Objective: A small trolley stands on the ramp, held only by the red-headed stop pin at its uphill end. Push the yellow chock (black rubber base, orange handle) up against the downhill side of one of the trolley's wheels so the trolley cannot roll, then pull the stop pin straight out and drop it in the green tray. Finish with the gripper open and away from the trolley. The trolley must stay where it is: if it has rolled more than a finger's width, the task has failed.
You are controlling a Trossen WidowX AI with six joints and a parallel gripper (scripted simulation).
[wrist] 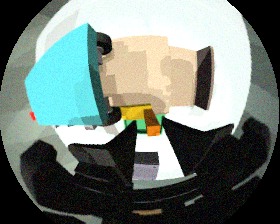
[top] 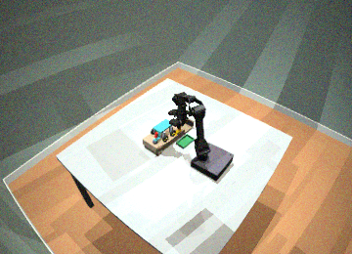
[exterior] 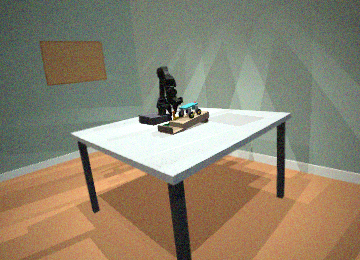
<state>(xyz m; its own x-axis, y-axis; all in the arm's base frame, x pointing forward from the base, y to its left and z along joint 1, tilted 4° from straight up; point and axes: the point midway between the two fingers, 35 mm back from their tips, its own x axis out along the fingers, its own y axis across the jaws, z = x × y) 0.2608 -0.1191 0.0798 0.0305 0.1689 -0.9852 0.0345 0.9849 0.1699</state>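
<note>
Now: the yellow chock 1 cm ahead of my gripper tip, 2 cm to the left of it and 1 cm below it. Also, from my gripper tip: trolley 7 cm ahead, 10 cm to the left, 1 cm above; then red-headed stop pin 5 cm ahead, 20 cm to the left, 3 cm above.
</note>
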